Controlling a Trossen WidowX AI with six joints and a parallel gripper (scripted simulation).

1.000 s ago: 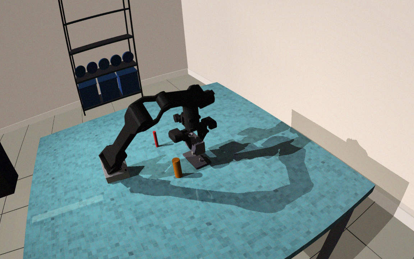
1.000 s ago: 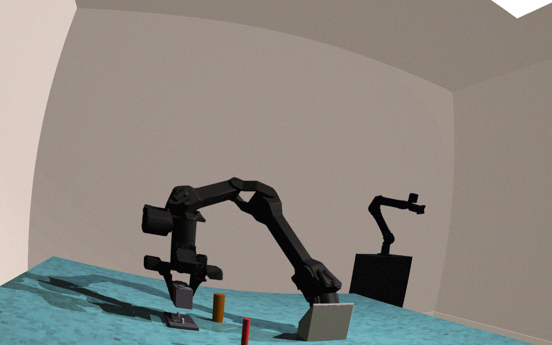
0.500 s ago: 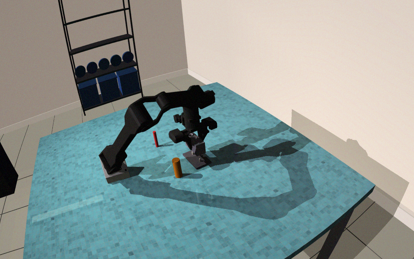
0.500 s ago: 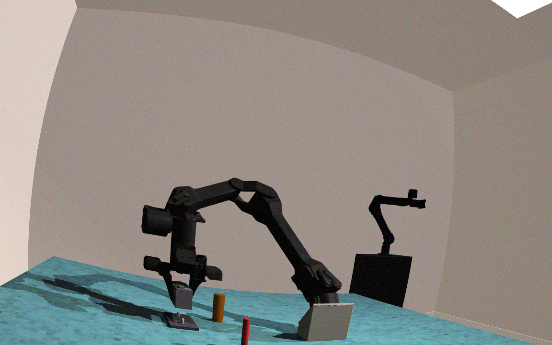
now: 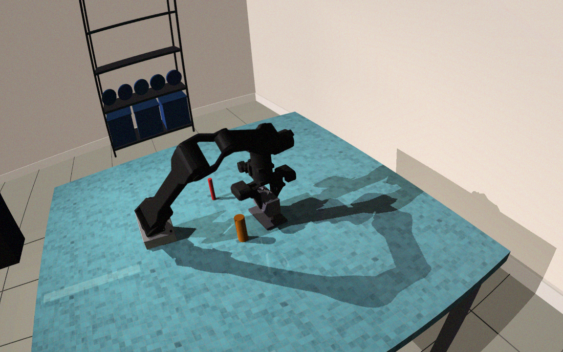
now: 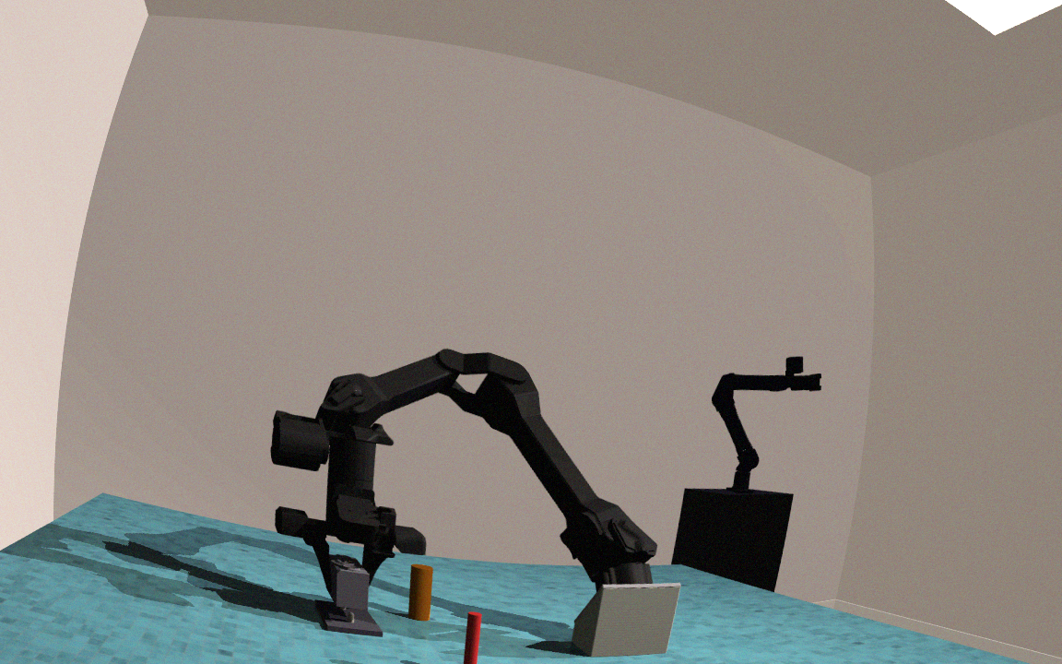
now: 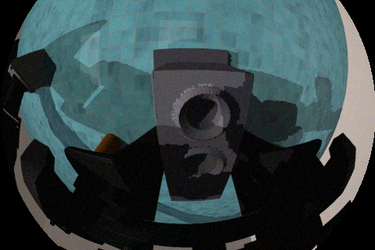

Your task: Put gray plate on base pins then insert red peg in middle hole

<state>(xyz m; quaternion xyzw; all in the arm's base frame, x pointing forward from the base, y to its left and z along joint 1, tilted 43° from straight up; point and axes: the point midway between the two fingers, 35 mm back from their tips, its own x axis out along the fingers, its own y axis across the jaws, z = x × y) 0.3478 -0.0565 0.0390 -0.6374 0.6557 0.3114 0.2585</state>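
Right now the base is 30 mm below my gripper tip. The rest, counted from my gripper tip: gray plate: 30 mm above; then red peg: 110 mm behind, 180 mm to the left; then orange cylinder: 110 mm behind, 60 mm to the right.
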